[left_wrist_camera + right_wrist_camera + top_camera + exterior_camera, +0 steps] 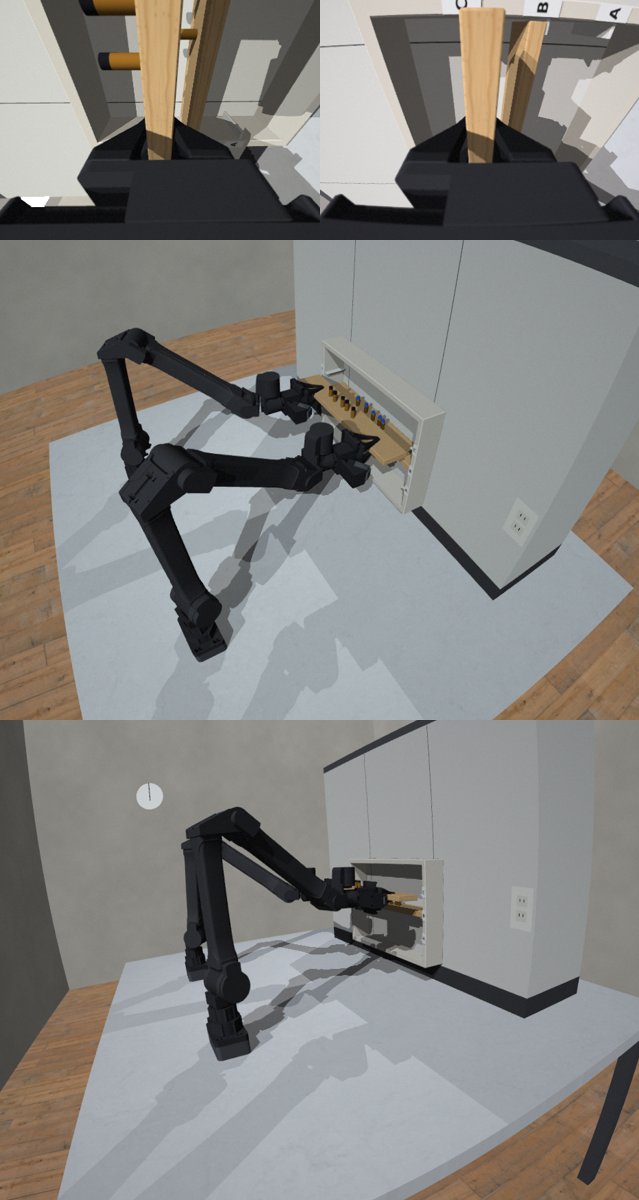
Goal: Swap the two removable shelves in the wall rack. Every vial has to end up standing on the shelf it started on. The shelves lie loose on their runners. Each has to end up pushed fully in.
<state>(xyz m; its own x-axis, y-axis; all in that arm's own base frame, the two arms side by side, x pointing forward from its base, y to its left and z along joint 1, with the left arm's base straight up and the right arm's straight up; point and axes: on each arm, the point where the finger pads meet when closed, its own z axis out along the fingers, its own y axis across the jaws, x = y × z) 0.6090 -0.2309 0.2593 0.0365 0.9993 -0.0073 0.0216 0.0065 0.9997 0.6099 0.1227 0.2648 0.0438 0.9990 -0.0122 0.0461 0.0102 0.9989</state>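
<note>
Now: the wall rack 100 mm ahead of my right hand, 150 mm to the left of it and 60 mm below it. From my right hand the other things lie so: wall (290 mm ahead, 140 mm to the left, 150 mm above).
</note>
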